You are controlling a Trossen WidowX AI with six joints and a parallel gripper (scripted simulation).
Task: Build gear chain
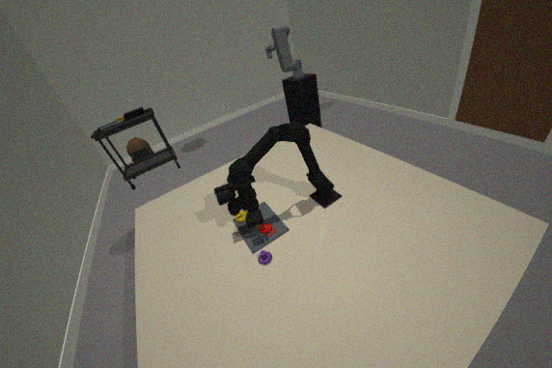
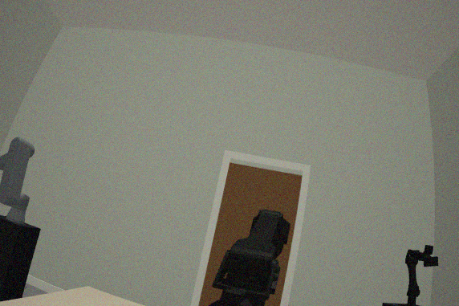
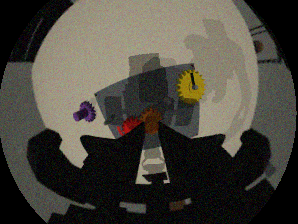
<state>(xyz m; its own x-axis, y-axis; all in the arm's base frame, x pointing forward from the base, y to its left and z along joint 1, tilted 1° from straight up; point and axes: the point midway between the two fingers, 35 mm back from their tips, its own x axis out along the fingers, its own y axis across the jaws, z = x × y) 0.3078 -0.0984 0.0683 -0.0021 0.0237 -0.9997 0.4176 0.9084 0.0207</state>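
Now: the orange gear 10 mm below my gripper tip. The rest, counted from my gripper tip: yellow gear: 20 mm ahead, 90 mm to the right, 20 mm below; then red gear: 10 mm behind, 40 mm to the left, 20 mm below; then red arrow: 20 mm behind, 70 mm to the left, 30 mm below.
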